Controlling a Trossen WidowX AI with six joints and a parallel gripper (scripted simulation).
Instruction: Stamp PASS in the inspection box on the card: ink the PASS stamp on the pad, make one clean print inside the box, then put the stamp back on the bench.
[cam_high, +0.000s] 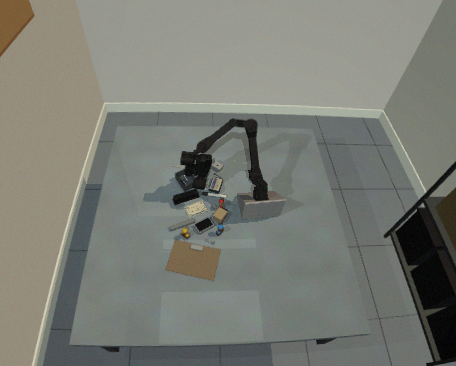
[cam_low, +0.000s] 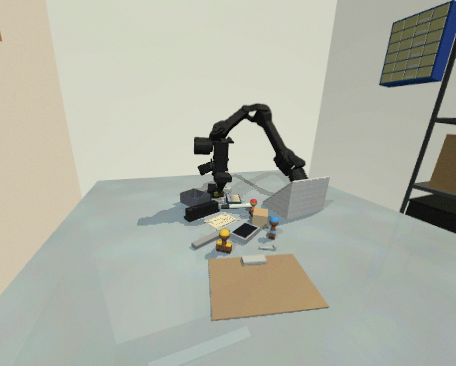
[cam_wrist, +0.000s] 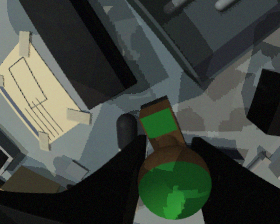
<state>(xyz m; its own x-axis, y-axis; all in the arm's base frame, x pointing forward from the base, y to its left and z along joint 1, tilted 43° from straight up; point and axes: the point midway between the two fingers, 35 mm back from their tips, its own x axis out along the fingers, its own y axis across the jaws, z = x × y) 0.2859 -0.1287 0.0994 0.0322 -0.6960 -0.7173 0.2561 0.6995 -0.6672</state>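
Now: the green stamp right at my gripper tip. The rest, counted from my gripper tip: long black block (90 mm ahead, 50 mm to the left, 50 mm below); cream card (120 mm to the left, 70 mm below, 40 mm ahead); dark tray (80 mm ahead, 60 mm to the right, 50 mm below).
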